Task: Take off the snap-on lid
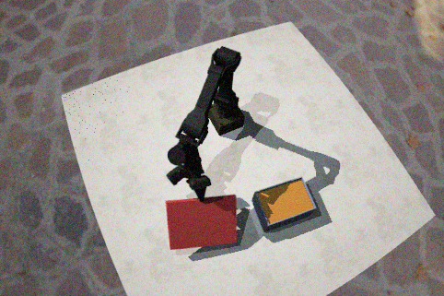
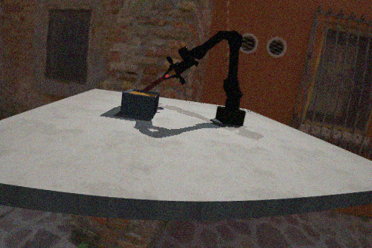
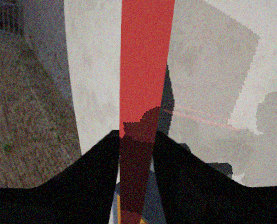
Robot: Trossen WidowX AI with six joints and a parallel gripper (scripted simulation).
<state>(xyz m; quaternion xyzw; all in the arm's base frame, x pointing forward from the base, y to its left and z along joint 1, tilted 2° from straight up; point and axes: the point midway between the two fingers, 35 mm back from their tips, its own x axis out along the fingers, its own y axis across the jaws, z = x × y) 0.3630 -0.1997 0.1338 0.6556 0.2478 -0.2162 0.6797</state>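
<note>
The red lid lies 6 cm ahead of my gripper tip, 1 cm to the right of it and 5 cm below it. The rest, counted from my gripper tip: storage box: 5 cm ahead, 30 cm to the left, 12 cm below.
</note>
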